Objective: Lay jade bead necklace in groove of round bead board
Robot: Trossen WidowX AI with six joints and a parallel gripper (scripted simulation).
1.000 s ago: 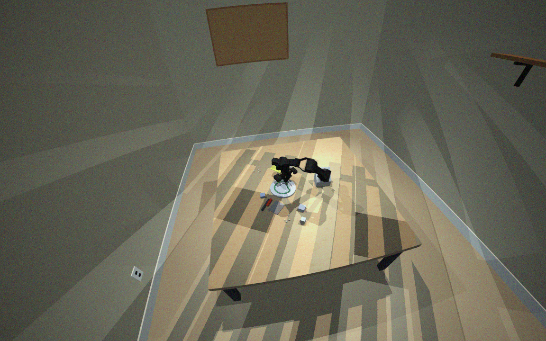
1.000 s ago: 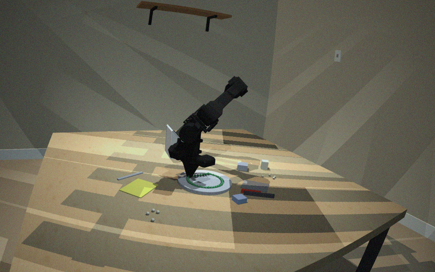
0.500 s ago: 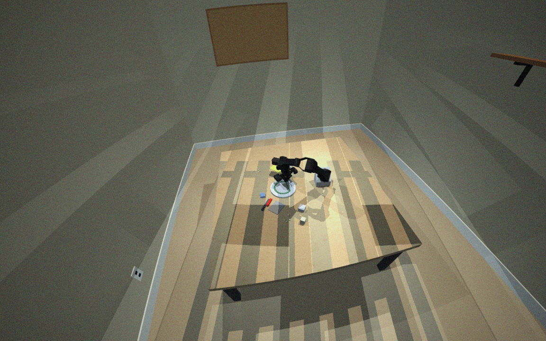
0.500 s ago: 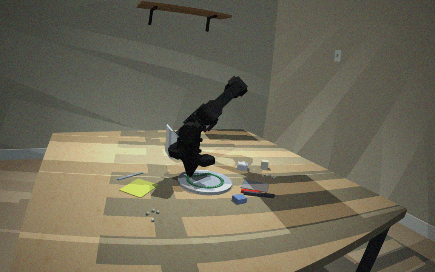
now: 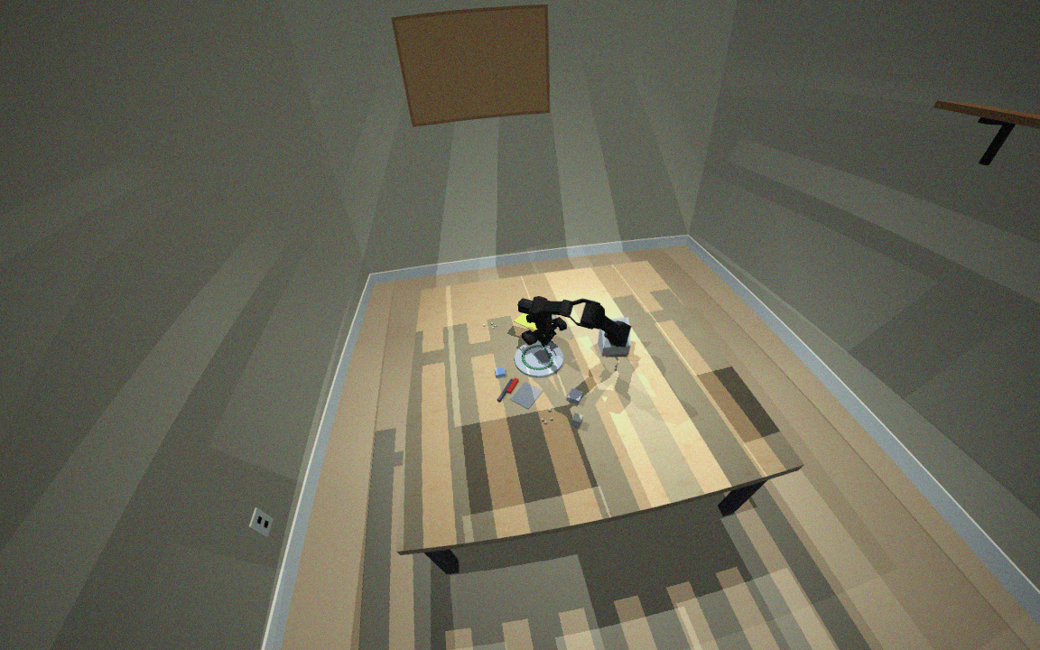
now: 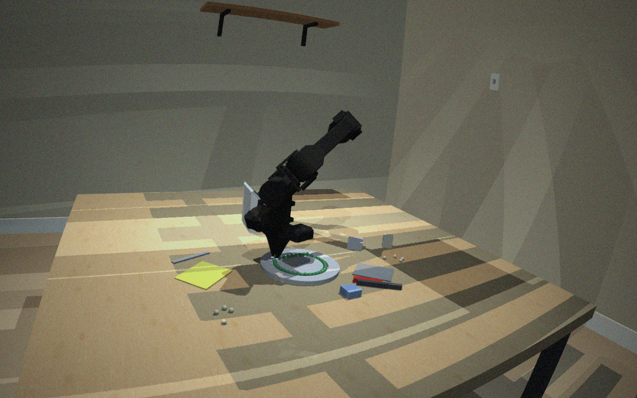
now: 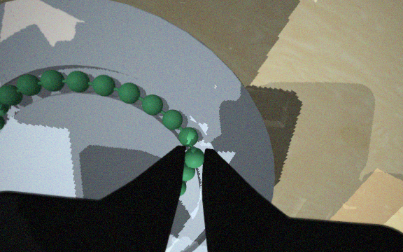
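Now: gripper tip 4 cm short of the round grey bead board, 5 cm to the right of it and 1 cm above it. From my gripper tip the other things lie so: grey rod 9 cm behind, 20 cm to the right, 2 cm below; yellow sheet 1 cm ahead, 20 cm to the right, 2 cm below; blue block 21 cm ahead, 8 cm to the left, 1 cm below.
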